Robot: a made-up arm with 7 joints.
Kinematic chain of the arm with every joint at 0, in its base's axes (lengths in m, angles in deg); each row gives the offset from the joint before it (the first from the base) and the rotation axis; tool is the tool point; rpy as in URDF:
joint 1: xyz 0 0 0.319 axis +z
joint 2: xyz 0 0 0 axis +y
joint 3: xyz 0 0 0.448 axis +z
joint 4: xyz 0.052 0 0 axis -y
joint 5: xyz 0.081 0 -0.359 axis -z
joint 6: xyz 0 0 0 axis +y
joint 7: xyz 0.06 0 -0.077 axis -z
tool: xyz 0 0 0 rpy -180 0 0
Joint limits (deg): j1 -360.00..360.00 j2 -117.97..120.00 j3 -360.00..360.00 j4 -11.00..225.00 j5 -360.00..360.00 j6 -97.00..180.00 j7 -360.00..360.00
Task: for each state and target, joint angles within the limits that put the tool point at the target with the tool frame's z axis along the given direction. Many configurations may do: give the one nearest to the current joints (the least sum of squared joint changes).
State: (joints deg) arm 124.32 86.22 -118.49 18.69 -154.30 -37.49 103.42
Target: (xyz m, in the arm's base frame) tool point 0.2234 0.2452 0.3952 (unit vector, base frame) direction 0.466 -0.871 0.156
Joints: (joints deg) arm 106.13 103.53 -117.08 41.45 -163.34 -33.87 103.42
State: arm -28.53 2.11 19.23 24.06 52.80 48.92 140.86
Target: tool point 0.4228 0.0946 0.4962 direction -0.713 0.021 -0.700
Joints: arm -15.47 9.04 28.77 58.92 7.35 95.05 140.86
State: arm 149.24 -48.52 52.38 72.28 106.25 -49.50 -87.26
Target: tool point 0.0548 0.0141 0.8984 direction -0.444 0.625 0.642
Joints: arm 169.30 -54.70 8.38 61.38 65.74 -45.38 -87.26
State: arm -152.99 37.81 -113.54 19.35 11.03 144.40 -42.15
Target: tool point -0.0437 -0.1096 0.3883 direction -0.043 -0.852 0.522
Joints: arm -112.50 46.37 -92.30 -9.40 20.42 151.79 -42.15
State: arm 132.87 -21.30 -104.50 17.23 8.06 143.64 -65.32
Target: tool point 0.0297 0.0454 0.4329 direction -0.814 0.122 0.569
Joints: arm 133.30 18.92 -124.67 3.23 5.74 141.60 -65.32
